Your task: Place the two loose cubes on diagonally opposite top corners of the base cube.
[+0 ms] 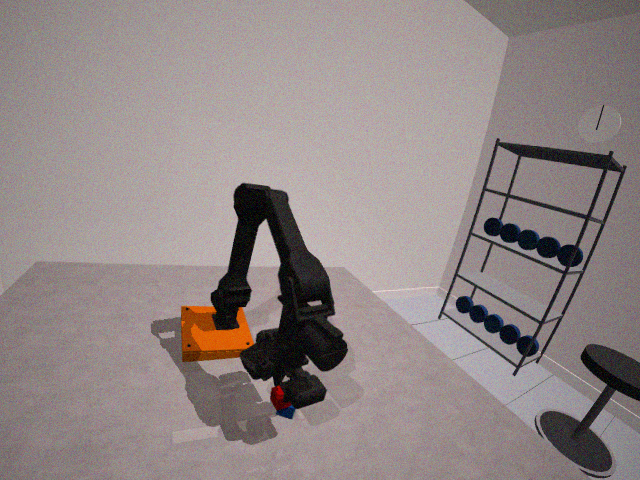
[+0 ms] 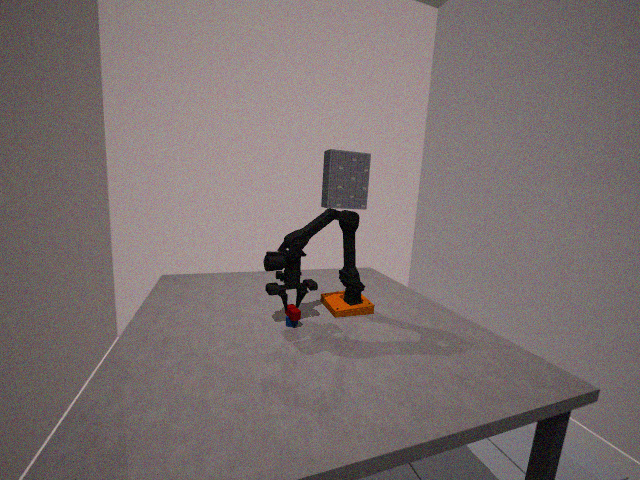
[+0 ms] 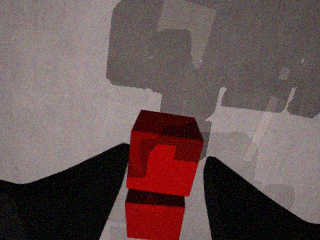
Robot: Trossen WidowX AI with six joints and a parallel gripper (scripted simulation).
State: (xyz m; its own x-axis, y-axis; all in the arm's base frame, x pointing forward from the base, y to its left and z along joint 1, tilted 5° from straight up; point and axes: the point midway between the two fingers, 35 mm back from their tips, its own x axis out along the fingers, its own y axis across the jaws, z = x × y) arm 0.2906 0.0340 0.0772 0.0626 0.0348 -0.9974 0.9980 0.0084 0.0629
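Now: gripper tip 40 mm above the blue cube and 20 mm to the right of it.
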